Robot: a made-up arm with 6 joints.
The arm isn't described. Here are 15 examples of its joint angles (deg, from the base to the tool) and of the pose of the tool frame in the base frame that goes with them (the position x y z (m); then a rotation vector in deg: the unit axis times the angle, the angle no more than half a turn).
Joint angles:
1: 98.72 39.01 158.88 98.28 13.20 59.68
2: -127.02 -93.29 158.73 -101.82 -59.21 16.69
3: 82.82 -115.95 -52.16 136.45 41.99 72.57
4: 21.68 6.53 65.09 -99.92 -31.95 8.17
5: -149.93 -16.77 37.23 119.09 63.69 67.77
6: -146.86 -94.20 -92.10 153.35 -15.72 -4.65
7: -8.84 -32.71 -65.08 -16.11 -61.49 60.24
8: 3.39 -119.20 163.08 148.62 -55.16 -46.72
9: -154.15 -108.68 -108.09 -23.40 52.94 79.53
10: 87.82 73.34 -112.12 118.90 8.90 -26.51
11: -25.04 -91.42 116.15 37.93 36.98 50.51
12: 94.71 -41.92 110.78 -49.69 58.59 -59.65
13: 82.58 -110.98 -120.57 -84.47 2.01 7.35
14: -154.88 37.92 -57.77 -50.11 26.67 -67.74
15: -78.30 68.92 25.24 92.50 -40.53 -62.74
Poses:
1: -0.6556 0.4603 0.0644 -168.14 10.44 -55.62
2: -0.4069 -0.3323 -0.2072 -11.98 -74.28 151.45
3: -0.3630 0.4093 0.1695 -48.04 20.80 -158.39
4: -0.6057 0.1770 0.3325 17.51 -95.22 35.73
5: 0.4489 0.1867 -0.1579 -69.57 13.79 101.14
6: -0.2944 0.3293 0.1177 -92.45 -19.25 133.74
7: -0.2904 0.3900 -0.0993 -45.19 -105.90 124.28
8: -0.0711 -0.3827 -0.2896 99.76 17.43 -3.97
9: -0.4564 0.1985 0.1241 8.47 46.43 -5.61
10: -0.0559 0.2674 0.3750 -91.77 -1.98 75.62
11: 0.3008 -0.4902 0.1219 -47.72 1.94 118.07
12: -0.8040 -0.0162 0.2229 39.54 -55.54 -151.08
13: 0.1080 0.1101 0.1579 59.26 88.56 27.30
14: -0.2821 0.1119 0.2952 19.43 -71.52 -148.88
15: -0.3311 -0.2636 0.5188 -71.59 -112.99 101.24
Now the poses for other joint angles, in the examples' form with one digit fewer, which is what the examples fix.
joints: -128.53 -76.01 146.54 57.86 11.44 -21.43
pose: -0.352 -0.429 -0.457 102.6 37.7 36.7
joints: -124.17 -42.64 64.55 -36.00 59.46 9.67
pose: 0.412 0.135 -0.299 -96.3 37.6 -97.5
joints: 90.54 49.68 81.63 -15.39 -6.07 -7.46
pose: -0.431 0.221 -0.506 82.9 -116.3 81.0
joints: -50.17 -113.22 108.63 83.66 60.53 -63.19
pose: 0.098 -0.665 -0.013 13.9 -58.0 32.6
